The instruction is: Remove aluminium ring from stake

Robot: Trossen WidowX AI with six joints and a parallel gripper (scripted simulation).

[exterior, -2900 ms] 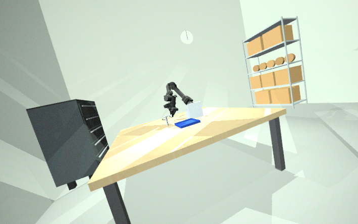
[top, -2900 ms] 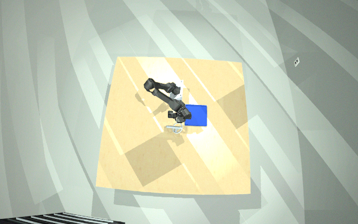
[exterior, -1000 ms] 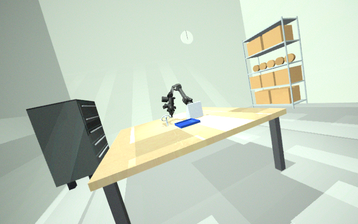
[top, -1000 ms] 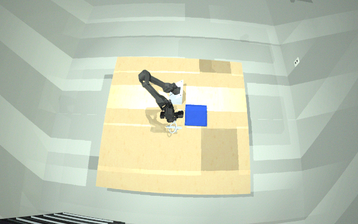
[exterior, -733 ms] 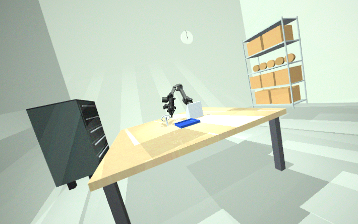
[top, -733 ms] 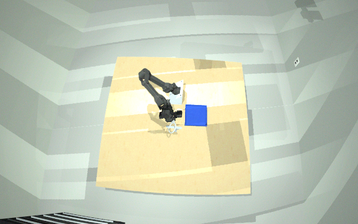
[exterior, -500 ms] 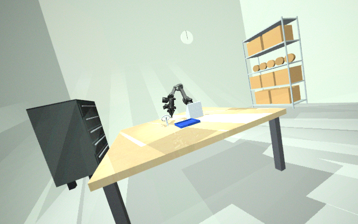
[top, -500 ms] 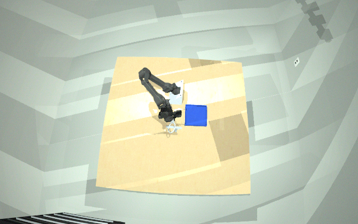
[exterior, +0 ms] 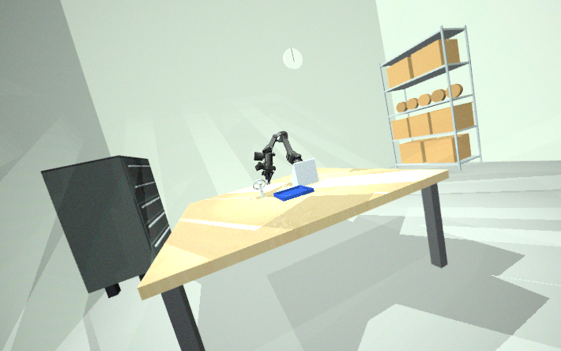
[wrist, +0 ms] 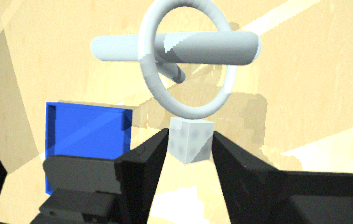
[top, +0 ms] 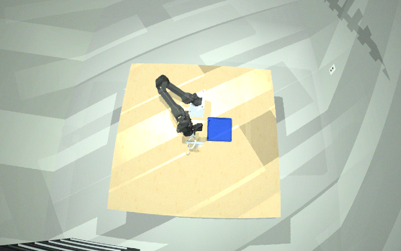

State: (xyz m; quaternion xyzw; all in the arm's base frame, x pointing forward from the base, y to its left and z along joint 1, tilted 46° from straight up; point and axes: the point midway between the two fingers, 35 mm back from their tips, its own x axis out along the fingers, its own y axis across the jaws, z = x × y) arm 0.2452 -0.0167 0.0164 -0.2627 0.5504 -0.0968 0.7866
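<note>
My gripper tip is now 5 cm short of the aluminium ring and 1 cm below it. From my gripper tip the other things lie so: blue tray 20 cm to the left, 10 cm behind, 7 cm below.
</note>
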